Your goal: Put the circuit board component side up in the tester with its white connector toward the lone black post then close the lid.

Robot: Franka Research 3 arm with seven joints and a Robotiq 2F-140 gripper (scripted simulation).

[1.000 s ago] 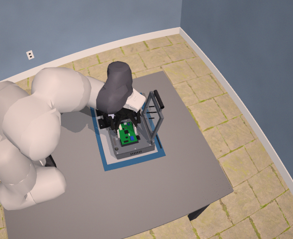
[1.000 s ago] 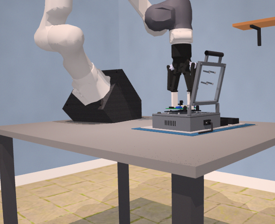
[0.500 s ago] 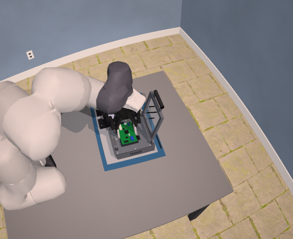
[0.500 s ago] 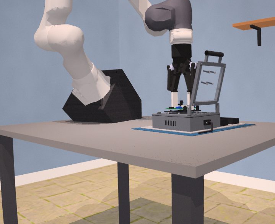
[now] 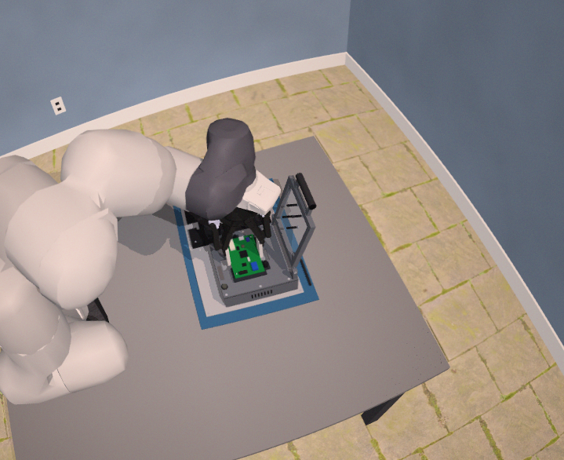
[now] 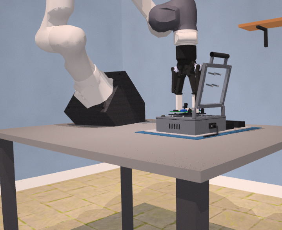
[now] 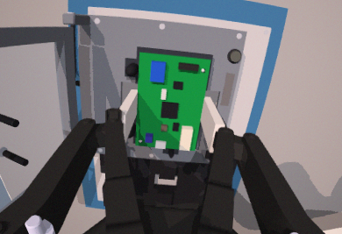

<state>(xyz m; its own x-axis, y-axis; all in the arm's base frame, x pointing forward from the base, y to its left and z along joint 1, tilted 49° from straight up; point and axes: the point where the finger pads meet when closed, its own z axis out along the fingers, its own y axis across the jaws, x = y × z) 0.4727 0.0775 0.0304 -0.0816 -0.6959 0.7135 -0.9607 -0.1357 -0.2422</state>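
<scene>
Right now my hand is 2 cm above the green circuit board. The rest, counted from my hand: black nest: 3 cm below, 1 cm to the left, 1 cm ahead; tester lid: 12 cm ahead, 8 cm above, 1 cm to the right.
</scene>
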